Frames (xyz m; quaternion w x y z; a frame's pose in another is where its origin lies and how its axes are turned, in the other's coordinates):
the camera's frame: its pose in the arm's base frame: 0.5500 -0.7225 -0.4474 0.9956 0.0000 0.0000 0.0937
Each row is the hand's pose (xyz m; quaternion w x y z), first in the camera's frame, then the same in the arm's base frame.
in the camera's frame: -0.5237 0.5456 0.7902 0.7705 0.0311 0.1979 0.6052
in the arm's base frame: -0.0663 -0.2842 0.3428 0.7104 0.0124 0.1999 0.6747
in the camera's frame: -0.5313 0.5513 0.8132 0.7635 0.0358 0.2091 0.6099
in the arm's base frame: -0.0748 -0.2800 0.3658 0.7030 0.0161 0.2115 0.6788
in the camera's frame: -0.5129 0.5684 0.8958 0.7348 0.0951 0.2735 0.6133
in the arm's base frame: -0.0599 -0.2598 0.4484 0.6741 0.0691 0.2812 0.6795
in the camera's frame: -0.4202 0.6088 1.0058 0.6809 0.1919 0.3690 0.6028
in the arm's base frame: 0.0236 -0.2028 0.5584 0.6214 0.1565 0.3854 0.6640
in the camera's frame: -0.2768 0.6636 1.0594 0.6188 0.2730 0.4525 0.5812
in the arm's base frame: 0.1542 -0.1222 0.6120 0.5616 0.2294 0.4761 0.6366
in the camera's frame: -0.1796 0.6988 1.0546 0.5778 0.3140 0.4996 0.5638
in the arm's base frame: 0.2432 -0.0695 0.6072 0.5225 0.2658 0.5268 0.6155
